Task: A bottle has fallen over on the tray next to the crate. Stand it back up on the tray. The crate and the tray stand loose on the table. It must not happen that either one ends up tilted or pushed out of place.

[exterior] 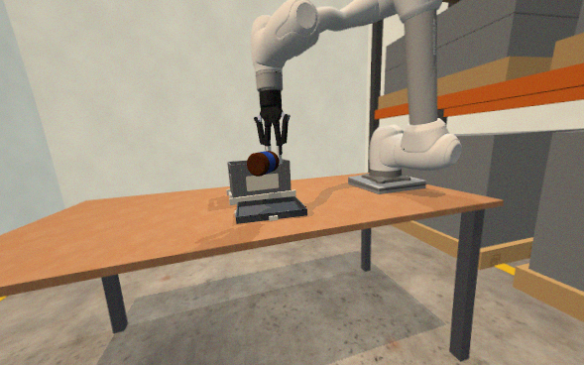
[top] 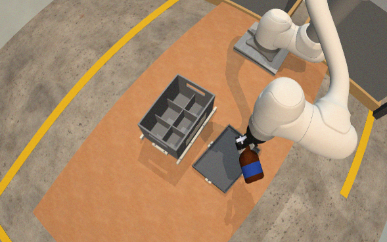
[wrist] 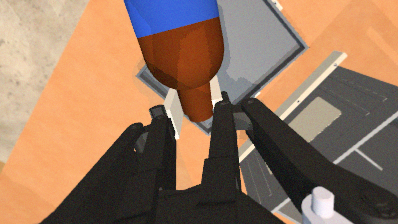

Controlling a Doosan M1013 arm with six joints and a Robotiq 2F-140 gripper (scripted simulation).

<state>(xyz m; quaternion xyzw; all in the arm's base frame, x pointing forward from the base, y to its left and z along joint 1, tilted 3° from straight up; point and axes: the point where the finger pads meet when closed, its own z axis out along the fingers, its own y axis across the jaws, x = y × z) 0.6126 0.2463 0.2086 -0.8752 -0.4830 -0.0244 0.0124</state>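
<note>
The bottle is 5 cm to the left of my hand, 3 cm ahead of it and 2 cm below it. The rest, counted from my hand: grey crate (29 cm to the right, 14 cm below, 5 cm ahead); then grey tray (21 cm below, 3 cm to the right, 3 cm ahead).
</note>
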